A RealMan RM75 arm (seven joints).
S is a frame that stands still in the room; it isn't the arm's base.
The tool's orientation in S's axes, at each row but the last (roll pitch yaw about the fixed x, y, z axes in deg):
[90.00, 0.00, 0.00]
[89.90, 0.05, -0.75]
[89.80, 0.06, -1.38]
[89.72, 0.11, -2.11]
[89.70, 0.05, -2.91]
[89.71, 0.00, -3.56]
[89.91, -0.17, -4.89]
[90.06, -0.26, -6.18]
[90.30, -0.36, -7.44]
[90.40, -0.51, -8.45]
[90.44, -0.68, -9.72]
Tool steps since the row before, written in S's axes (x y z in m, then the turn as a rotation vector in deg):
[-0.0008, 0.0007, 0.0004, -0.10, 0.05, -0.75]
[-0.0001, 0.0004, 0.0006, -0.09, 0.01, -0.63]
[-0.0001, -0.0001, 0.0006, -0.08, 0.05, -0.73]
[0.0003, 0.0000, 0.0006, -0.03, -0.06, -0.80]
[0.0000, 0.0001, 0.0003, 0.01, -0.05, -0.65]
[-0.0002, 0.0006, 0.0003, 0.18, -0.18, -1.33]
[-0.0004, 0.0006, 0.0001, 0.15, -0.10, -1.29]
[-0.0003, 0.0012, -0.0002, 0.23, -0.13, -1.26]
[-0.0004, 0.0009, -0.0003, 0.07, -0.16, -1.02]
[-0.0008, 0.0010, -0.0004, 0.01, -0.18, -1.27]
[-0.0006, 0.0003, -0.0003, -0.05, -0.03, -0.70]
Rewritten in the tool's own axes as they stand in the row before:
[-0.0008, 0.0004, -0.0007, -0.10, -0.75, -0.05]
[-0.0001, 0.0006, -0.0004, -0.09, -0.63, -0.01]
[-0.0001, 0.0006, 0.0001, -0.08, -0.73, -0.05]
[0.0003, 0.0006, 0.0000, -0.03, -0.80, 0.06]
[0.0000, 0.0003, -0.0001, 0.01, -0.65, 0.05]
[-0.0002, 0.0003, -0.0006, 0.19, -1.33, 0.16]
[-0.0004, 0.0001, -0.0006, 0.15, -1.29, 0.08]
[-0.0004, -0.0002, -0.0012, 0.24, -1.26, 0.11]
[-0.0005, -0.0003, -0.0008, 0.08, -1.02, 0.15]
[-0.0009, -0.0004, -0.0009, 0.03, -1.27, 0.19]
[-0.0006, -0.0003, -0.0002, -0.05, -0.70, 0.04]

